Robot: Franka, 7 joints.
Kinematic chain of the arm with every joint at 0, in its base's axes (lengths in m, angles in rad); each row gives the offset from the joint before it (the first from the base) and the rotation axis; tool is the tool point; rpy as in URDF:
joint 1: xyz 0 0 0.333 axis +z
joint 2: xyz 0 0 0 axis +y
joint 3: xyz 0 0 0.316 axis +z
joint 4: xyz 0.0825 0 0 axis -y
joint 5: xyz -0.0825 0 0.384 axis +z
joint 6: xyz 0 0 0 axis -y
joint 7: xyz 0.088 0 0 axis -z
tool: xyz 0 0 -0.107 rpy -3.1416 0 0
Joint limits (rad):
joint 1: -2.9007..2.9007
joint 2: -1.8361..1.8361
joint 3: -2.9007..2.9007
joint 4: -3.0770..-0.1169
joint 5: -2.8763..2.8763
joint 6: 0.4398..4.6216
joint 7: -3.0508..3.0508
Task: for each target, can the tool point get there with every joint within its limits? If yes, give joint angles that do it. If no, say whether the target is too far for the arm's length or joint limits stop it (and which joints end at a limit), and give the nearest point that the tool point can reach.
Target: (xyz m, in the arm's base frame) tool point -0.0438 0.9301 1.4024
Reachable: no: too far | nearest point -0.0265 0.5627 0.9800 | short by 0.560 m
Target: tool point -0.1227 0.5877 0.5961
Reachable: yes | joints -0.1668 -1.1589 1.2000 -1.6375 -2.3597 3.1080 0.5860
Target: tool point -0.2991 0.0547 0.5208
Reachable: yes | joints 2.0855 -1.3763 0.8381 -2.8221 1.9000 2.5211 -1.3161
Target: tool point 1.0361 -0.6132 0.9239
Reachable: no: too far | nearest point 0.6628 -0.3922 0.7110 | short by 0.483 m
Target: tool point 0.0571 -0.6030 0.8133
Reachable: yes | joints -1.2459 0.8320 -1.0974 -0.6442 0.1866 3.9779 2.3145
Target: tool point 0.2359 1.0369 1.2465
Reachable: no: too far | nearest point 0.1444 0.6345 0.8920 | short by 0.544 m
